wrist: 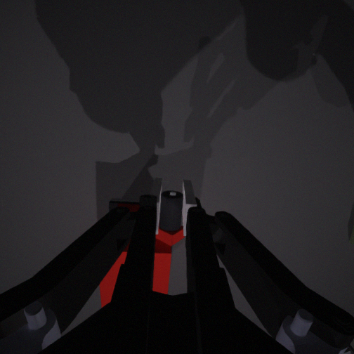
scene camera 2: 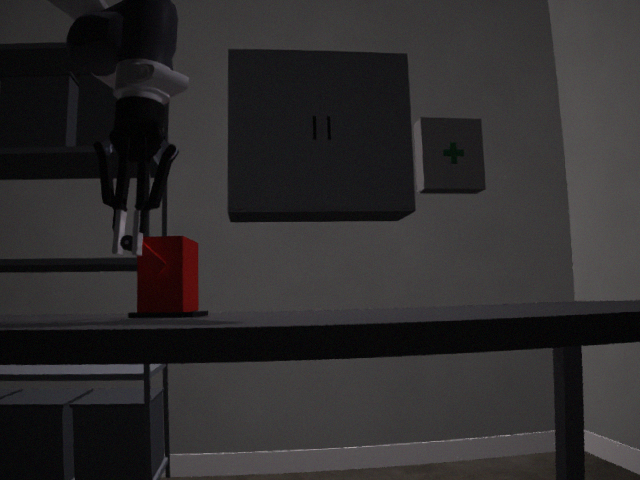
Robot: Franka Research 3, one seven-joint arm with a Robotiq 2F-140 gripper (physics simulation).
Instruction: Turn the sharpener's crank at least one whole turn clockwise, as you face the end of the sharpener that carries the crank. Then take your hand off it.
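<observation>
The red sharpener (scene camera 2: 164, 293) (wrist: 161, 272) stands upright on its thin black base (scene camera 2: 170, 314). In the wrist view it is partly hidden behind the fingers. My gripper (scene camera 2: 127, 243) (wrist: 171, 190) points down and is shut on the crank's black round handle (scene camera 2: 126, 241) (wrist: 171, 209), one pale fingertip on each side. In the scene view the handle is beside the upper left corner of the red body, a little below its top. A thin bright red line slants across the body from near the fingertips; whether it is the crank's arm is hard to tell.
The sharpener stands on the long dark table (scene camera 2: 361, 338). Behind are a shelf unit (scene camera 2: 51, 264) at left, a dark wall cabinet (scene camera 2: 320, 170) and a white box (scene camera 2: 439, 175) with a green cross. Broad arm shadows fall across the surface in the wrist view.
</observation>
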